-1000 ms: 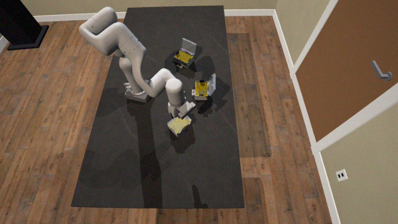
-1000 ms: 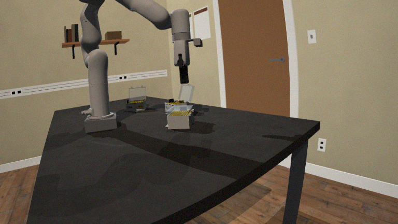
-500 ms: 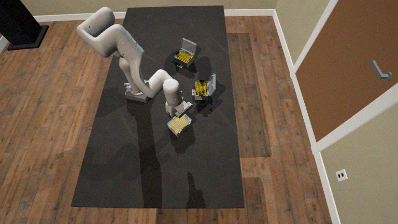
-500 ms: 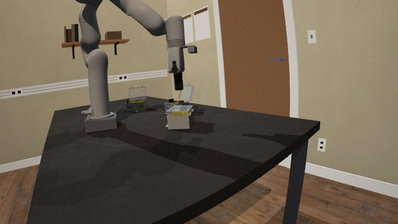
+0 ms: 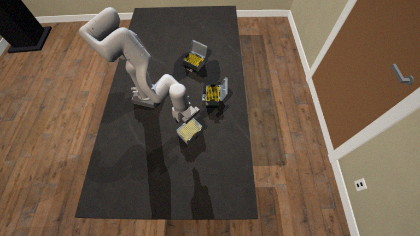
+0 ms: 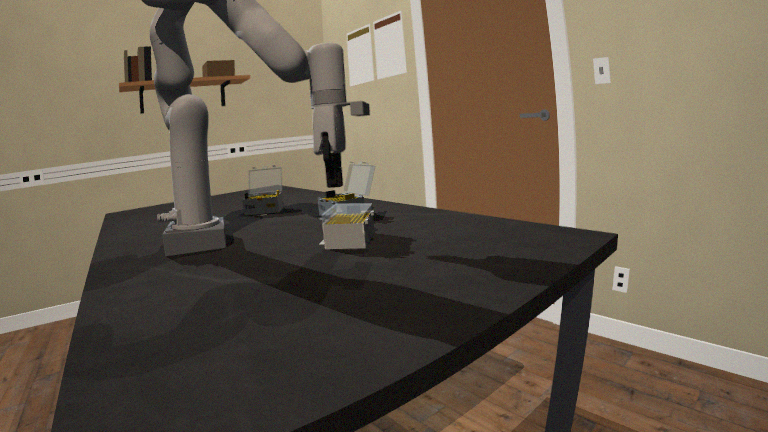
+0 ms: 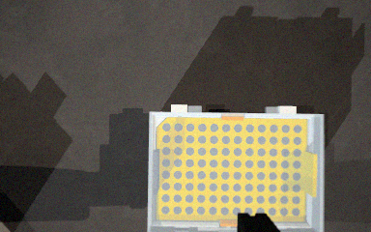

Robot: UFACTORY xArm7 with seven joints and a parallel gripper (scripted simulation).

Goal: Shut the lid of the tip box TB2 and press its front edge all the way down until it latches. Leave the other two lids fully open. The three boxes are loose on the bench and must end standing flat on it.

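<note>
My hand is 80 mm above the lid, 20 mm to the left of it and 20 mm short of it. From my hand the other things lie so: tip box: 100 mm below, 20 mm to the right, 20 mm ahead; then label tab: 140 mm below, 30 mm to the left, 20 mm behind.
</note>
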